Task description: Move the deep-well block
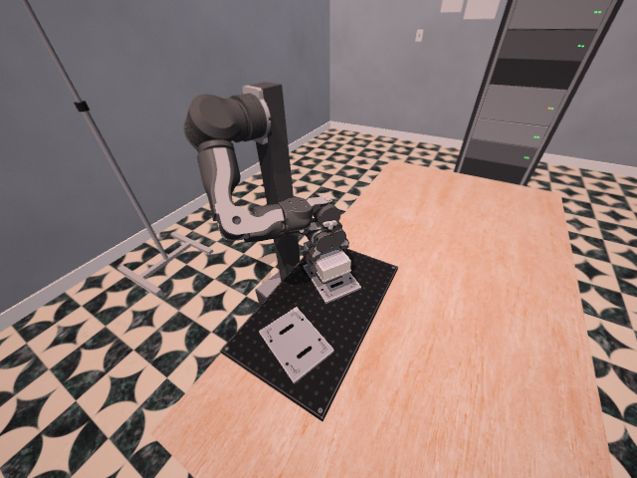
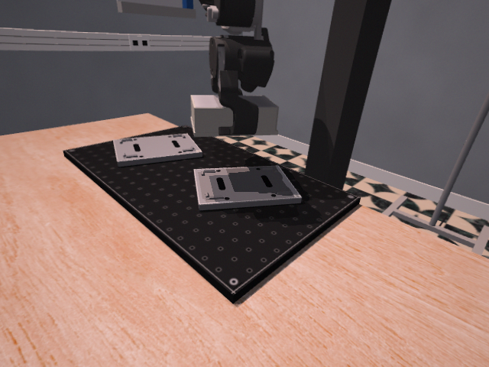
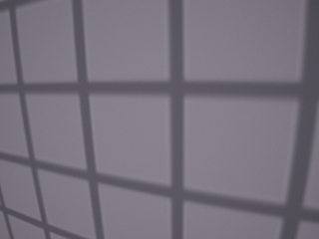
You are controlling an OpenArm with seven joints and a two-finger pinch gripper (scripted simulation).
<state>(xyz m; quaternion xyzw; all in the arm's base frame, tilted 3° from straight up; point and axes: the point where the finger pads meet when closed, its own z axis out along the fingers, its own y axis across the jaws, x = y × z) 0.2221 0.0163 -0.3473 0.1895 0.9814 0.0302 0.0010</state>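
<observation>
Now: the plate nest N2 1 cm behind my hand, 3 cm to the left of it and 10 cm below it. Round my hand: white deep-well block (1 cm above); A1 mark (13 cm to the right, 10 cm below); plate nest N1 (6 cm ahead, 19 cm to the right, 10 cm below).
</observation>
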